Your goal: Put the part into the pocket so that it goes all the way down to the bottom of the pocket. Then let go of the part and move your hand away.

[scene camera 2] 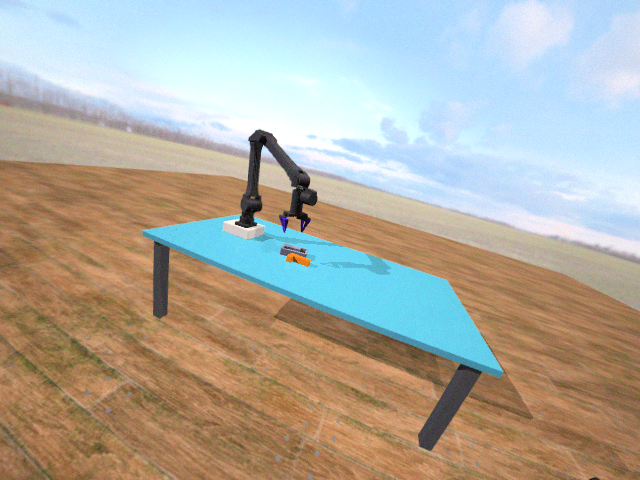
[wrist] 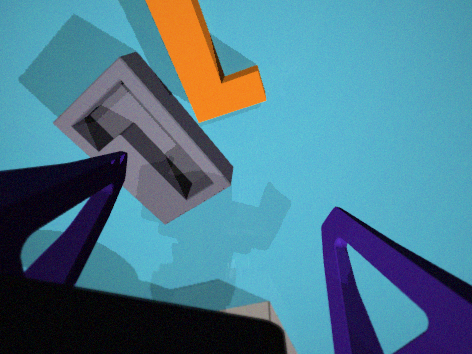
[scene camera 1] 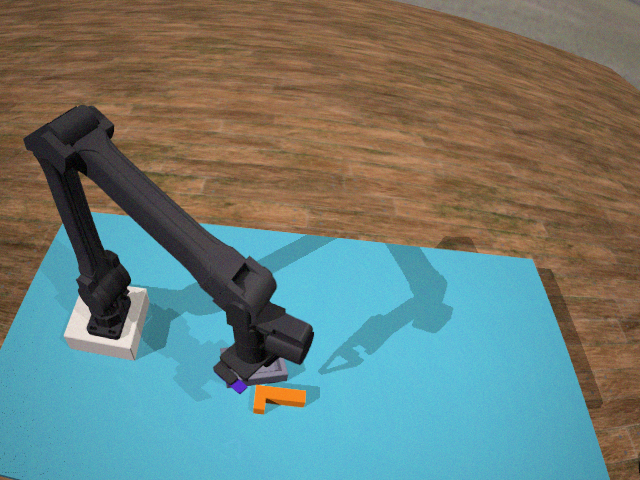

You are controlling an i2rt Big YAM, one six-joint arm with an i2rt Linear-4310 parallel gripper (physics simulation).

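Pixels of known places: gripper, fingertip midpoint: (scene camera 2: 293,232) (wrist: 233,192) (scene camera 1: 255,375); arm's base, link origin: (scene camera 2: 246,224) (scene camera 1: 109,316).
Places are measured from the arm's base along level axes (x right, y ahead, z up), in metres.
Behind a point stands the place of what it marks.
The part, an orange L-shaped block (scene camera 1: 280,395) {x 0.120, y 0.425, z -0.027 m} (scene camera 2: 298,259) {x 0.130, y 0.423, z -0.036 m} (wrist: 182,65) {x 0.106, y 0.416, z -0.027 m}, lies flat on the blue table, beside the grey block and outside its pocket. The grey block (scene camera 1: 281,377) {x 0.069, y 0.425, z -0.033 m} (scene camera 2: 284,252) {x 0.099, y 0.327, z -0.040 m} (wrist: 159,209) {x 0.024, y 0.300, z -0.021 m} has an L-shaped pocket (wrist: 150,142) {x 0.038, y 0.362, z -0.048 m} in its top, empty in the wrist view. The arm hides much of the block in scene camera 1. My gripper (scene camera 2: 294,231) {x 0.138, y 0.367, z 0.093 m} (wrist: 233,192) {x 0.138, y 0.367, z 0.093 m} is open, its purple fingers wide apart with nothing between them. It hangs above the table, over and a little behind the grey block. In the wrist view the left fingertip overlaps the grey block's edge.
The arm's white base block (scene camera 1: 105,343) {x 0.074, y 0.011, z 0.000 m} (scene camera 2: 235,229) {x 0.077, y -0.013, z -0.021 m} stands at the left end of the blue table (scene camera 1: 439,403) {x 0.105, y 0.809, z -0.056 m} (scene camera 2: 392,304) {x 0.191, y 0.911, z -0.057 m}. Its corner shows low in the wrist view. Shadows of the arm fall across the table. A wooden floor (scene camera 1: 361,129) surrounds the table.
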